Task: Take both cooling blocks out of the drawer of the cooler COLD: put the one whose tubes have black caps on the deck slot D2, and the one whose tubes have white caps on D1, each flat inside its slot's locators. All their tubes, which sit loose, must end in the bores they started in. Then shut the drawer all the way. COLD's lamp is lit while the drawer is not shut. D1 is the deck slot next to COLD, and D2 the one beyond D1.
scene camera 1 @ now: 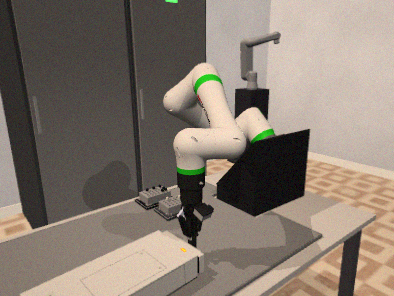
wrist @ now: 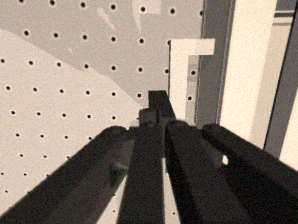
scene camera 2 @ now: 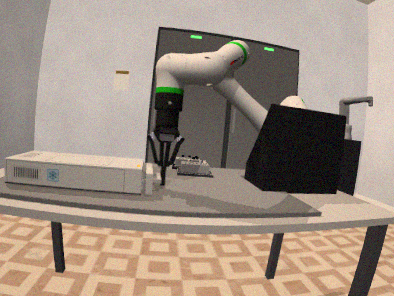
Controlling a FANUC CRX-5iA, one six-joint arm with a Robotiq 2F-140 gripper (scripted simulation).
In view: the gripper point(scene camera 2: 162, 184) and a cooler COLD point(scene camera 2: 35, 168).
The cooler COLD also shows in the wrist view point(wrist: 273, 144). The gripper shows as well in scene camera 1 point(scene camera 1: 192, 251) and in the wrist view point(wrist: 156, 104).
